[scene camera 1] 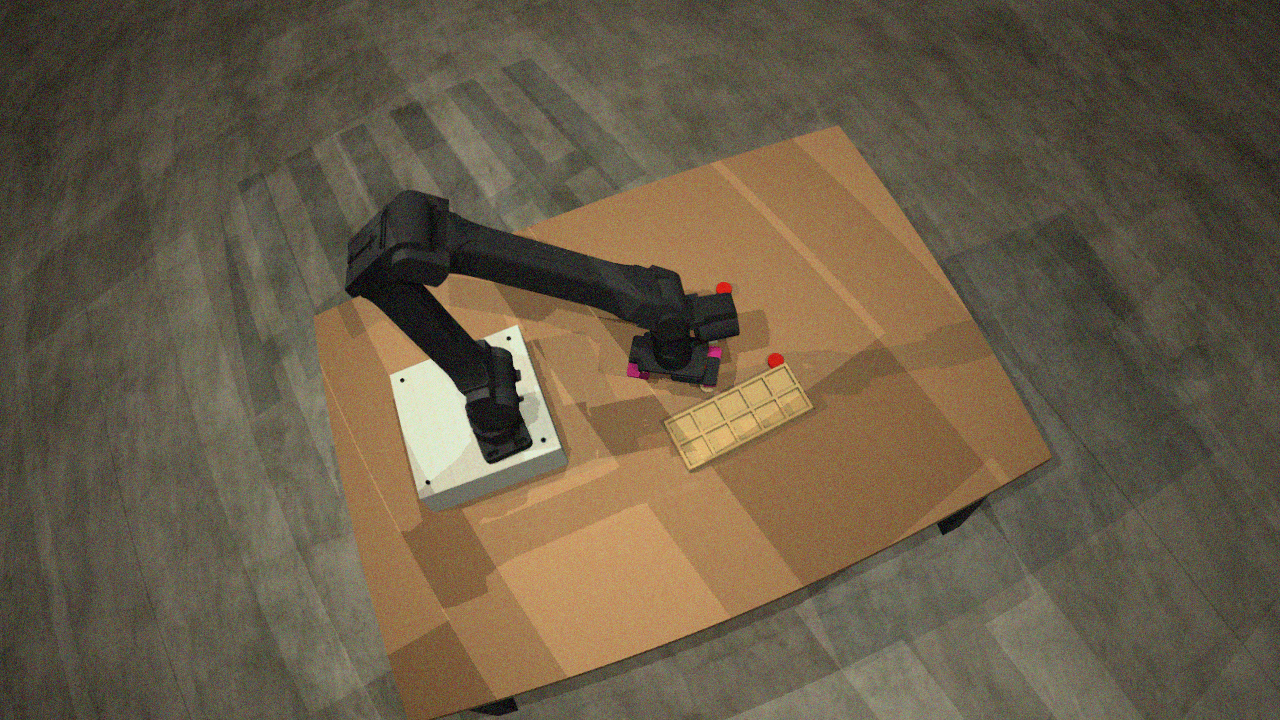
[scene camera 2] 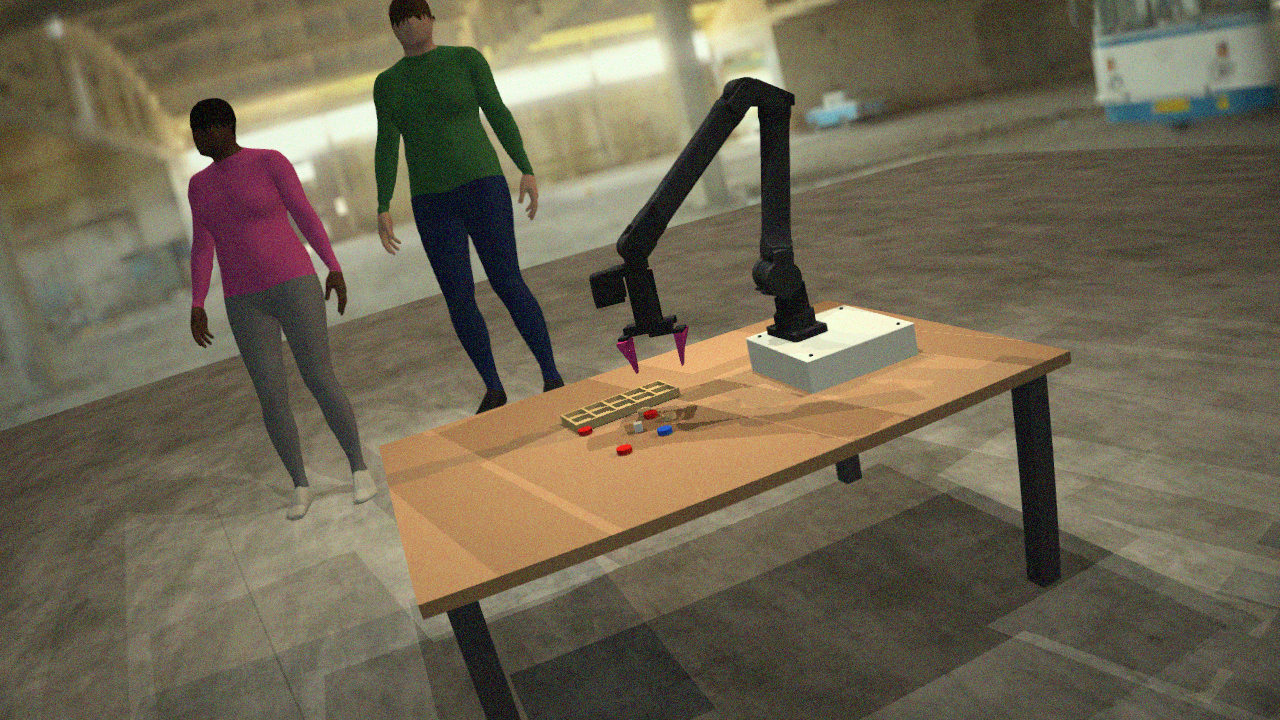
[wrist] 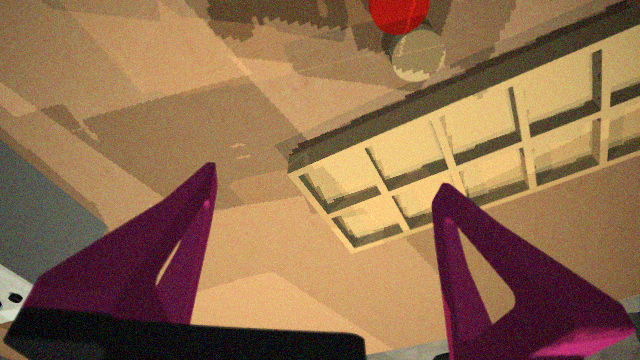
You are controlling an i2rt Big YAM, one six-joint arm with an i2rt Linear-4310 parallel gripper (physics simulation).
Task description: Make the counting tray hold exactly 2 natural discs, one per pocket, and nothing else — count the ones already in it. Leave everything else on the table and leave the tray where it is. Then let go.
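Note:
The counting tray [scene camera 1: 732, 420] [scene camera 2: 617, 410] [wrist: 382, 189] is a tan pocketed box; no disc shows in its visible pockets. A pale natural disc [scene camera 1: 707, 387] [wrist: 419, 57] lies on the table close to the tray's long side, against a red disc [scene camera 2: 650, 414] [wrist: 399, 15]. Another pale disc [scene camera 2: 667, 417] seems to lie near it in the scene camera 2 view, too small to tell clearly. My gripper [scene camera 1: 674, 361] [scene camera 2: 660, 368] [wrist: 330, 183] is open and empty, raised above the table beside the tray; its body hides part of the disc group in the scene camera 1 view.
A red disc [scene camera 1: 776, 360] [scene camera 2: 584, 431] lies by the tray's far end, and another red disc [scene camera 1: 724, 288] [scene camera 2: 623, 449] lies farther out. A small white block [scene camera 2: 637, 427] and a blue disc [scene camera 2: 664, 430] lie near the group. The arm stands on a white base box [scene camera 1: 429, 429] [scene camera 2: 841, 344].

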